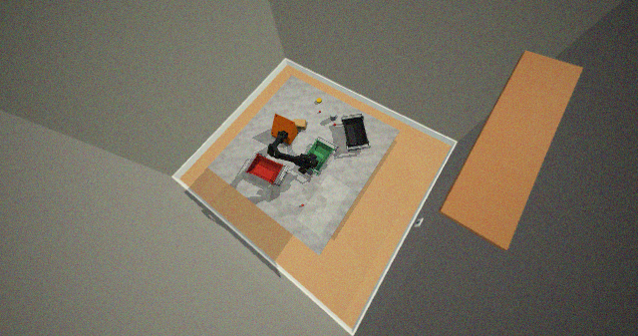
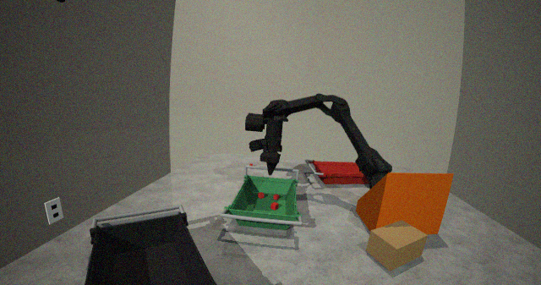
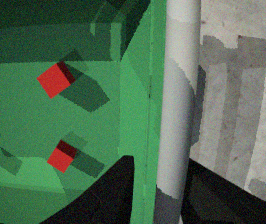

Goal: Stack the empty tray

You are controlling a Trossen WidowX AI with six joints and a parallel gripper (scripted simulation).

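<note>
My gripper tip is 32 cm past the red tray, 24 cm to the left of it and 3 cm above it. Also, from my gripper tip: tan box 36 cm behind, 30 cm to the left, 5 cm below; then red cube 29 cm to the right, 14 cm ahead, 7 cm below; then yellow piece 64 cm to the left, 38 cm behind, 7 cm below.
</note>
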